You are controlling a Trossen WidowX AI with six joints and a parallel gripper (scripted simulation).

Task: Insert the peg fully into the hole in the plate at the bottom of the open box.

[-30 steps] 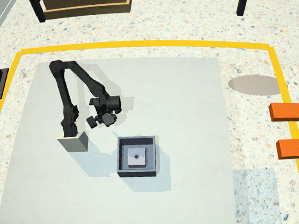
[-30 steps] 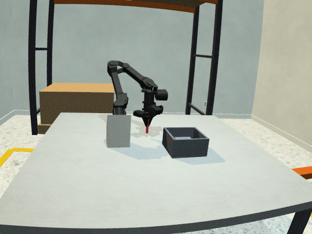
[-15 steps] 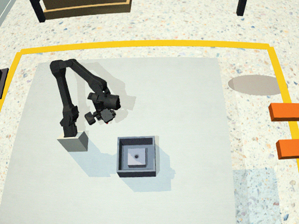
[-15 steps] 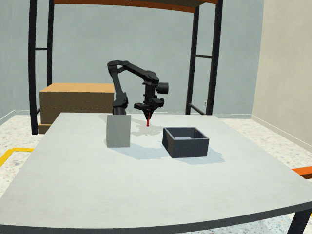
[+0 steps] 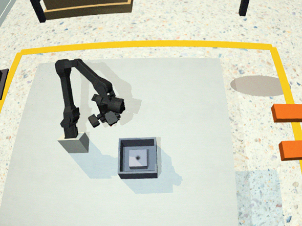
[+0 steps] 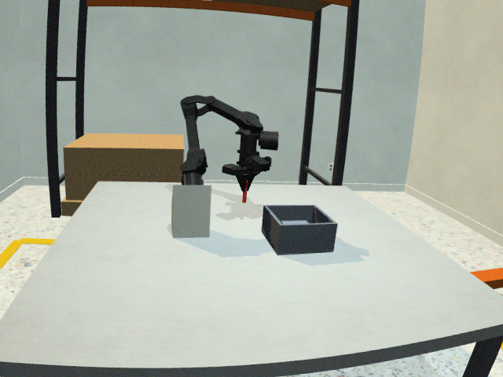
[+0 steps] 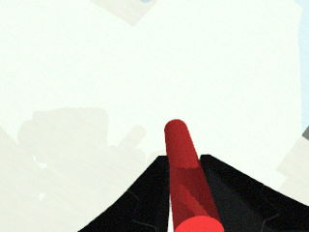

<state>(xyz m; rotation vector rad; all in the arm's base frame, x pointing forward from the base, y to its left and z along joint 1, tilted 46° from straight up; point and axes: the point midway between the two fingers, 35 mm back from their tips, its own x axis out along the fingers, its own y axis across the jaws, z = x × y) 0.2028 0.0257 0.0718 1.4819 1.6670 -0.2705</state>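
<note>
Right now the plate is 120 mm ahead of my hand, 200 mm to the right of it and 110 mm below it. The rest, counted from my hand: red peg (40 mm below); dark grey box (120 mm ahead, 200 mm to the right, 130 mm below).
</note>
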